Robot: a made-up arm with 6 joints.
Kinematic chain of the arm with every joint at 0, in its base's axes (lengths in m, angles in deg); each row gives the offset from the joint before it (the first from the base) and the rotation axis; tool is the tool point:
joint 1: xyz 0 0 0.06 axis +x
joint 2: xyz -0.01 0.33 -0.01 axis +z
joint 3: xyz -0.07 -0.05 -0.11 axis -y
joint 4: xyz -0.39 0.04 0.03 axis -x
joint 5: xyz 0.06 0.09 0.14 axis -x
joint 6: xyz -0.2 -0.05 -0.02 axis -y
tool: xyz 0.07 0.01 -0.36
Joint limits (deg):
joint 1: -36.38..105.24
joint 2: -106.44..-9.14
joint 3: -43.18..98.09
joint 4: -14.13..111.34
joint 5: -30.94..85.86
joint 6: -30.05..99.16
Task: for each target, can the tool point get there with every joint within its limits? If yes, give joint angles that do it. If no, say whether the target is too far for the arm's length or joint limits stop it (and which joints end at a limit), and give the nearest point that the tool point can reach.
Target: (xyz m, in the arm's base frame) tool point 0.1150 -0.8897 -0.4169
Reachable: no: joint limits stop it (at a limit: joint 1, joint 3, joint 4, joint 5, joint 6) | nearest point 0.0412 -0.4280 -0.5506 | short by 0.486 m
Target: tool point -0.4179 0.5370 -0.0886
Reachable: yes | joints -20.93 -39.53 5.45 98.24 40.21 14.97
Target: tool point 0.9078 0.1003 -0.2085
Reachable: no: joint limits stop it (at a limit: joint 1, joint 2, joint 6) | nearest point 0.3189 0.2863 -0.3778 | short by 0.640 m
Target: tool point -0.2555 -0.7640 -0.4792
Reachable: no: joint limits stop it (at a limit: joint 1, joint 2, joint 4, joint 5, joint 6) | nearest point -0.1912 -0.4302 -0.5870 | short by 0.357 m
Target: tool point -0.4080 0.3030 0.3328
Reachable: yes | joints 88.04 -19.25 20.25 71.15 2.82 21.61
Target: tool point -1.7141 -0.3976 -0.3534
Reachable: no: too far | nearest point -0.7712 -0.0378 -0.2981 | short by 1.011 m
